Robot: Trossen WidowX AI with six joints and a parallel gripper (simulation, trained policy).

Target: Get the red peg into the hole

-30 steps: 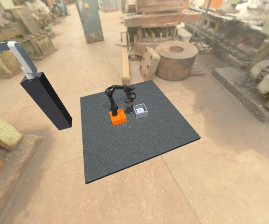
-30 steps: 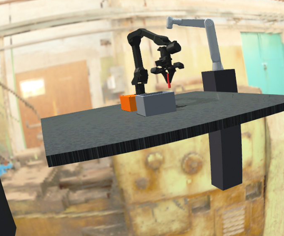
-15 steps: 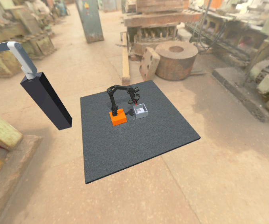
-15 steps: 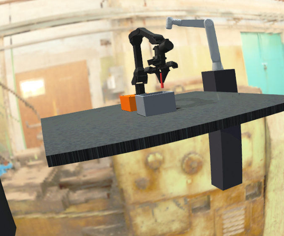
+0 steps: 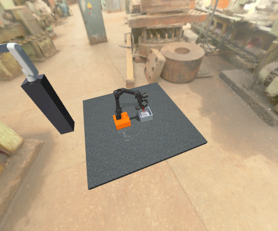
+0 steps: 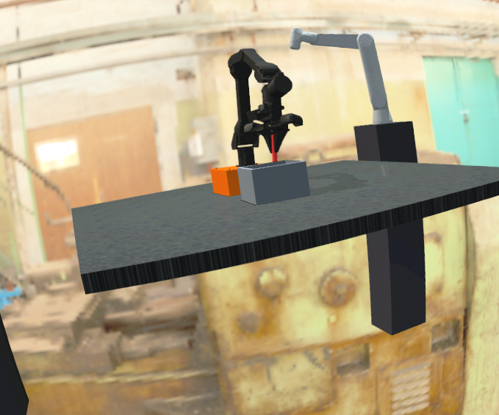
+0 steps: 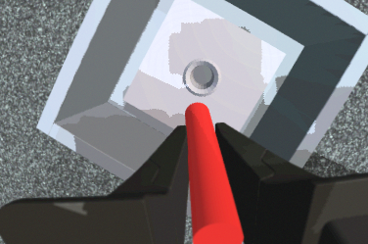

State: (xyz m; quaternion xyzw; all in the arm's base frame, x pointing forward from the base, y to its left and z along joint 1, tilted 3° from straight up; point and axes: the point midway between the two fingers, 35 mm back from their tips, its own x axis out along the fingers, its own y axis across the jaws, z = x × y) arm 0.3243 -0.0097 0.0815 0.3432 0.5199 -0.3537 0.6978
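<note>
My gripper tip is 1 cm below the red peg. The rest, counted from my gripper tip: grey box: 10 cm below, 2 cm to the right, 1 cm ahead.
</note>
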